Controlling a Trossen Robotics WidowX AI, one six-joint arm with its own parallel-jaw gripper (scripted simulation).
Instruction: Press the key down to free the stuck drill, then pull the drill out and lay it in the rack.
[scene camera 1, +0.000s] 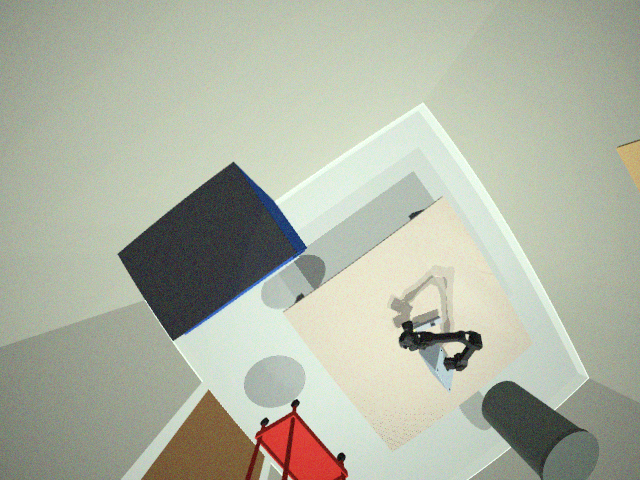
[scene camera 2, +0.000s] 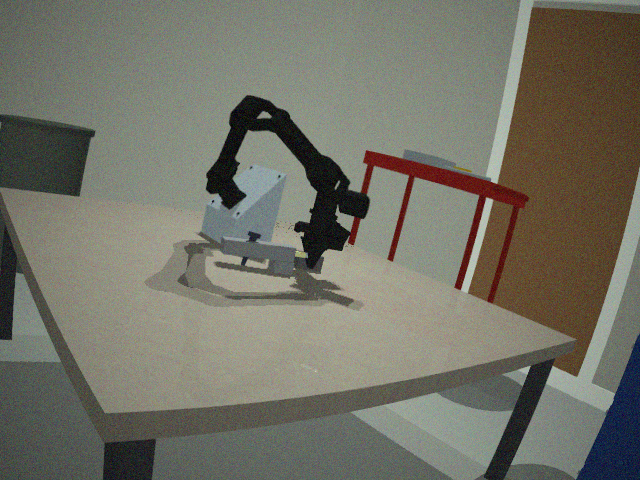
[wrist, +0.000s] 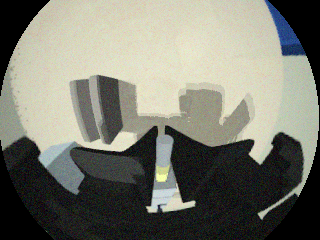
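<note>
Scene camera 2: my gripper (scene camera 2: 309, 267) visible. The wrist view shows my gripper (wrist: 161, 129) as well, together with a grey slotted rack (wrist: 95, 101).
</note>
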